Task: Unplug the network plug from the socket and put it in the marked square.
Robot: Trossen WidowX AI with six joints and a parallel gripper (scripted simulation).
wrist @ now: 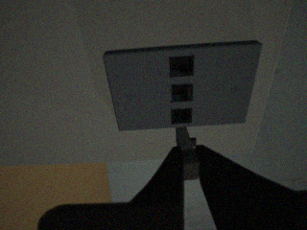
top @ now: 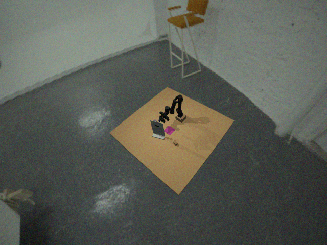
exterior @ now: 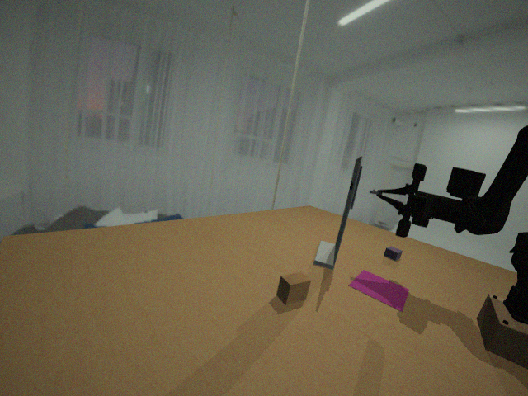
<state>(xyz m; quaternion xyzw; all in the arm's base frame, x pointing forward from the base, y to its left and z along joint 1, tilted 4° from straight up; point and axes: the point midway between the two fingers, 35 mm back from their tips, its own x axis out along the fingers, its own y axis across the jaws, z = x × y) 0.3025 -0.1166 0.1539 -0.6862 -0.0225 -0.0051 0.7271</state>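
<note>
Right now the magenta marked square is 210 mm below my gripper tip, 100 mm to the left of it and 80 mm behind it. The rest, counted from my gripper tip: purple block 200 mm below, 170 mm to the right, 90 mm behind; then grey network plug 10 mm ahead; then grey upright panel 80 mm below, 70 mm ahead, 30 mm to the left.
</note>
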